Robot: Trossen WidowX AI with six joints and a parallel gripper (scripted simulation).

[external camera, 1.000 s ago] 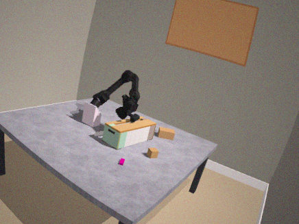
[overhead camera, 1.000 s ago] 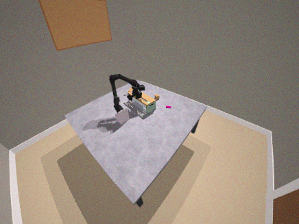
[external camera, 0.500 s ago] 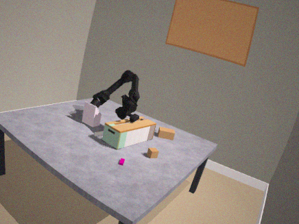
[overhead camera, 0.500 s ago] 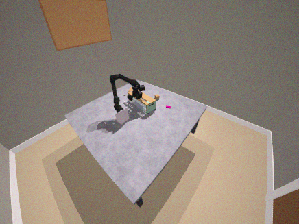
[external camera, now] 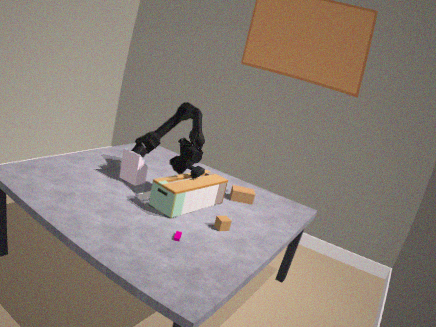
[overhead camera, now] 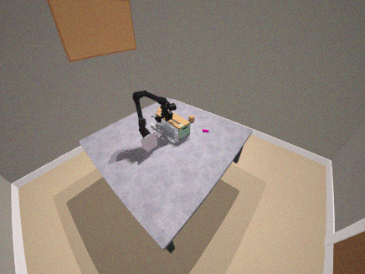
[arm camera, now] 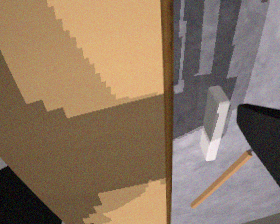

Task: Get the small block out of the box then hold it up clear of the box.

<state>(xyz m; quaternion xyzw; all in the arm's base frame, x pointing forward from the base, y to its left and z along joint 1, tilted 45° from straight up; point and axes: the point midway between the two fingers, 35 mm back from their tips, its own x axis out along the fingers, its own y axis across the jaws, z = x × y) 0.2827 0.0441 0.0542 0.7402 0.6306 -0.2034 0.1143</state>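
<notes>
My gripper tip is now 60 mm short of the tan block and 10 mm to the right of it. Also, from my gripper tip: magenta piece 210 mm ahead, 380 mm to the right, 80 mm below; then box 20 mm ahead, 60 mm to the right, 20 mm below.
</notes>
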